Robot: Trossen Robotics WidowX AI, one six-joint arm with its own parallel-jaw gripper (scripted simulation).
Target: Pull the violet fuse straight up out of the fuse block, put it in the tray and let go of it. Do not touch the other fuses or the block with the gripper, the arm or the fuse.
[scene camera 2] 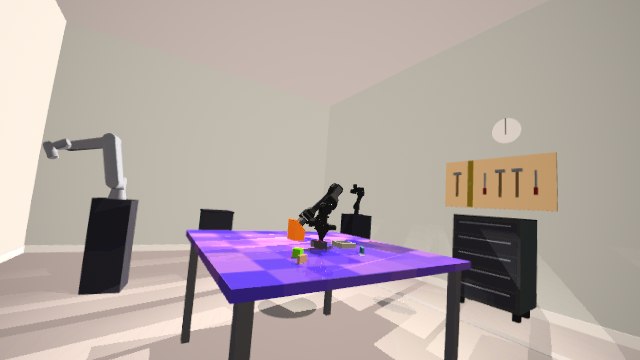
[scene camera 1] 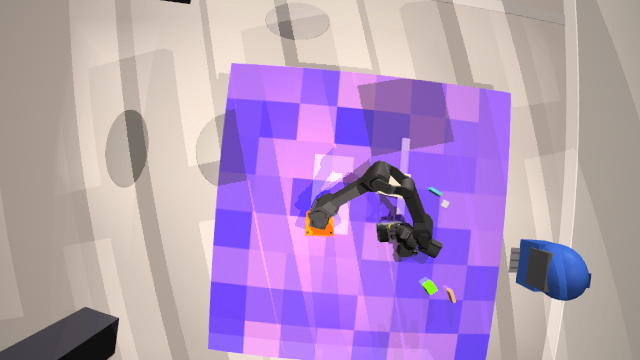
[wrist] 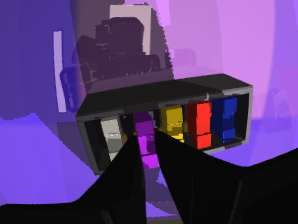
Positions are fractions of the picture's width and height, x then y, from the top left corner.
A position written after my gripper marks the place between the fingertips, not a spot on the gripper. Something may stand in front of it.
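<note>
Visible: a red fuse (wrist: 0.67,0.51), a blue fuse (wrist: 0.75,0.49) and a violet fuse (wrist: 0.48,0.55). Scene camera 1 does not show the violet fuse, hidden by my gripper. Also visible: my gripper (wrist: 0.49,0.63).
</note>
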